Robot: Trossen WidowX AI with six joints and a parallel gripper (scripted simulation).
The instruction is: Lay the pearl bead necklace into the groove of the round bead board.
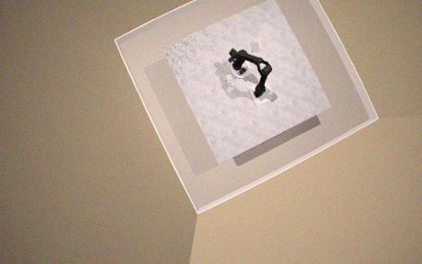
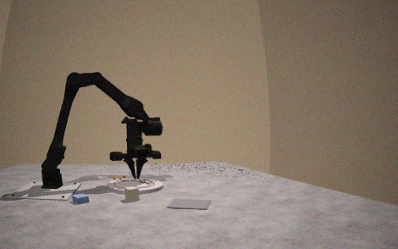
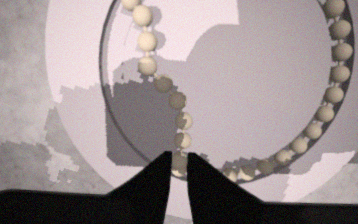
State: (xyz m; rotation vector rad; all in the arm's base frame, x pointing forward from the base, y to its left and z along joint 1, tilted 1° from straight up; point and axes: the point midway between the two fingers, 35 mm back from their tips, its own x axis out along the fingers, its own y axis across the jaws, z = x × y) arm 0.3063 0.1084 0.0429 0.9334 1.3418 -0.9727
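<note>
Right now my gripper tip is 10 mm past the round bead board, 50 mm to the left of it and 10 mm above it. Round my gripper tip: flat grey plate 150 mm ahead, 280 mm to the right, 20 mm below; cream cube 10 mm behind, 220 mm to the right; blue block 150 mm behind, 250 mm to the right, 10 mm below.
</note>
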